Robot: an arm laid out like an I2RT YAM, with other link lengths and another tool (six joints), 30 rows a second.
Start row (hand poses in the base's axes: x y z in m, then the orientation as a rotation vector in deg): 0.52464, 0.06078, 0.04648, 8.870, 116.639, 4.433
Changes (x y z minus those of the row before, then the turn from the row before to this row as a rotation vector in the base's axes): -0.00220, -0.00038, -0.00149, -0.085, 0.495, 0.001; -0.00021, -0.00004, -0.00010, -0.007, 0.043, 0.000; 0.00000, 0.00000, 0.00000, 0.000, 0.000, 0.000; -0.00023, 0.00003, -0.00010, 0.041, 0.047, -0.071; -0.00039, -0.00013, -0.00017, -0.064, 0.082, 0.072; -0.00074, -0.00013, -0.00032, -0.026, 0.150, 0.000; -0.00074, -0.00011, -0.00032, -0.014, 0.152, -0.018; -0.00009, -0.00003, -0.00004, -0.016, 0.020, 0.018; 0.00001, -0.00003, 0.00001, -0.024, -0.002, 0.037; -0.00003, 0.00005, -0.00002, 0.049, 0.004, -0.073; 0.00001, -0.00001, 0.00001, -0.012, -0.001, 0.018; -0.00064, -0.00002, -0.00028, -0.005, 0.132, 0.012; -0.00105, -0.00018, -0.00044, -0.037, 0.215, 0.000; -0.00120, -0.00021, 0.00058, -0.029, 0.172, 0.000; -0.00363, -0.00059, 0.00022, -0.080, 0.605, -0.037; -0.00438, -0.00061, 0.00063, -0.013, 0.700, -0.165; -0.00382, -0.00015, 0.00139, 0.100, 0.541, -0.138; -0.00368, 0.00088, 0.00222, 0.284, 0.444, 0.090
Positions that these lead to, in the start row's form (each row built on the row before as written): 0.52244, 0.06040, 0.04499, 8.849, 117.134, 4.315; 0.52223, 0.06036, 0.04489, 8.847, 117.177, 4.305; 0.52223, 0.06036, 0.04489, 8.847, 117.177, 4.305; 0.52200, 0.06039, 0.04479, 8.948, 117.217, 4.300; 0.52161, 0.06026, 0.04462, 8.840, 117.306, 4.274; 0.52087, 0.06013, 0.04430, 8.834, 117.456, 4.238; 0.52013, 0.06002, 0.04398, 8.854, 117.606, 4.203; 0.52004, 0.05999, 0.04394, 8.827, 117.628, 4.196; 0.52005, 0.05996, 0.04395, 8.774, 117.630, 4.194; 0.52002, 0.06001, 0.04393, 8.880, 117.627, 4.199; 0.52003, 0.06000, 0.04394, 8.854, 117.628, 4.198; 0.51939, 0.05998, 0.04366, 8.847, 117.761, 4.192; 0.51834, 0.05980, 0.04322, 8.838, 117.976, 4.140; 0.51714, 0.05959, 0.04380, 8.831, 118.148, 4.099; 0.51351, 0.05900, 0.04402, 8.859, 118.749, 3.955; 0.50913, 0.05839, 0.04465, 9.067, 119.432, 3.795; 0.50531, 0.05824, 0.04604, 9.306, 119.958, 3.780; 0.50163, 0.05912, 0.04826, 9.412, 120.408, 4.102
